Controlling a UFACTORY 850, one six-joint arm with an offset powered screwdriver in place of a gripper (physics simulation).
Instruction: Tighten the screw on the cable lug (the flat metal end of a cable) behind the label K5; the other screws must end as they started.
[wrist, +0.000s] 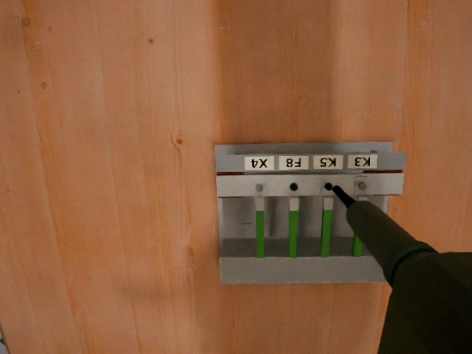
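Note:
The label K5 (328, 162) reads upside down in the wrist view, third from the left in the row of labels. Straight below it in the view, a dark round screw (328, 186) shows on the light bar (235, 186), in line with a green cable (326, 232). My screwdriver (335, 188) points up and left. In the view its black tip appears immediately right of this screw; the height gap and any contact cannot be told. It has no fingers, and no loose screw is visible on the tip.
The label X4 (259, 163) has a grey screw (259, 187), F8 (293, 163) a dark one (293, 187), and K3 (362, 161) a grey one (362, 186). The grey block (300, 270) stands on the wooden table (110, 175). The screwdriver body covers its lower right part.

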